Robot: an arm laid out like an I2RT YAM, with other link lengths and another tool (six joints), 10 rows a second.
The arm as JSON. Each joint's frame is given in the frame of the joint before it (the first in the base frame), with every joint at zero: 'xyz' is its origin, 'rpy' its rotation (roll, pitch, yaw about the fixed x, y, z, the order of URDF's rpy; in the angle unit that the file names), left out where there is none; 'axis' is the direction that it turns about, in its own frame. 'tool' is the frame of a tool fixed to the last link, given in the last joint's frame.
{
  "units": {
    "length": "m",
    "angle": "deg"
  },
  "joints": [
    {
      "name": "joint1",
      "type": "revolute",
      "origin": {
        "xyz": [
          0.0,
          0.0,
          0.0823
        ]
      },
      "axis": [
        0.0,
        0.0,
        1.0
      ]
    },
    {
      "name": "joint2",
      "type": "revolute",
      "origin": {
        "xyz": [
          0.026,
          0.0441,
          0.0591
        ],
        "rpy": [
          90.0,
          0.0,
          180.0
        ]
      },
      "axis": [
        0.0,
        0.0,
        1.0
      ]
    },
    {
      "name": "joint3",
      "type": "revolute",
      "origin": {
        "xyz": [
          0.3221,
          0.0,
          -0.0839
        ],
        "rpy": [
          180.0,
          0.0,
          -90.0
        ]
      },
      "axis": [
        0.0,
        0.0,
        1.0
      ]
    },
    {
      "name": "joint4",
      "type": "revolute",
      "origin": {
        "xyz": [
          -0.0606,
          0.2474,
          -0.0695
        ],
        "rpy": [
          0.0,
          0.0,
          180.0
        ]
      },
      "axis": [
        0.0,
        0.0,
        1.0
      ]
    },
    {
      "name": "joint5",
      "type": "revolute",
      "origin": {
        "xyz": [
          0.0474,
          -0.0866,
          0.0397
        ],
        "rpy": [
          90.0,
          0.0,
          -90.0
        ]
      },
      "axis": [
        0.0,
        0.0,
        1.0
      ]
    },
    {
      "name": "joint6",
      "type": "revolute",
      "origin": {
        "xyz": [
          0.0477,
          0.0,
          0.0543
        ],
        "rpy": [
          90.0,
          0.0,
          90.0
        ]
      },
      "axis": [
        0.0,
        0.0,
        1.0
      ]
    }
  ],
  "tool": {
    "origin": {
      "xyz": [
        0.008,
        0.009,
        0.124
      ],
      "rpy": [
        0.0,
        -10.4,
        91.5
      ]
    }
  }
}
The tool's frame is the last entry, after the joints.
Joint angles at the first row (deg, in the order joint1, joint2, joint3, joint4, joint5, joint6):
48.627 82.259 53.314 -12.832 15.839 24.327
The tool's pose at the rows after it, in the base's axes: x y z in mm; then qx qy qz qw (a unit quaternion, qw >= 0):
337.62 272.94 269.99 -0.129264 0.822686 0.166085 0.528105
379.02 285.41 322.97 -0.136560 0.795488 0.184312 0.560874
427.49 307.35 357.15 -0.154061 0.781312 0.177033 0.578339
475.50 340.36 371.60 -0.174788 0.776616 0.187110 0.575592
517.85 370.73 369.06 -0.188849 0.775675 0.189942 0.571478
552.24 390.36 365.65 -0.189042 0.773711 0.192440 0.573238
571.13 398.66 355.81 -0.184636 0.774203 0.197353 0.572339
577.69 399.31 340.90 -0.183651 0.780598 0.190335 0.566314
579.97 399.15 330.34 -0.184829 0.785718 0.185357 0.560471
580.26 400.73 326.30 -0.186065 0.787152 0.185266 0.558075
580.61 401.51 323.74 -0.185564 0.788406 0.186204 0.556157
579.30 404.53 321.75 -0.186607 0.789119 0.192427 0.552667
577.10 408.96 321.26 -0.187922 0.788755 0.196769 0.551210
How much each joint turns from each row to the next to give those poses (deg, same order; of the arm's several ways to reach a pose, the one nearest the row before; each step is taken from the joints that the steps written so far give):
-1.600 -0.294 7.309 -0.323 -0.159 -5.917
-3.897 3.914 10.813 -0.980 -3.795 -4.390
-2.295 8.468 14.308 -3.630 -1.567 -4.163
-1.640 10.841 16.331 -5.172 -3.630 -2.396
-0.757 10.910 15.668 -5.116 -1.827 -1.507
-0.718 9.485 14.805 -4.930 -0.848 -0.326
-0.621 5.182 7.059 -1.732 -0.831 0.424
-0.184 1.567 0.451 -0.046 0.399 0.014
-0.075 0.623 -0.405 0.001 0.187 -0.094
0.073 0.325 -0.045 0.044 -0.061 0.004
0.001 0.221 0.013 0.001 -0.125 0.171
0.087 0.173 0.025 -0.002 -0.698 0.312
0.329 0.183 0.228 -0.021 -0.251 0.241

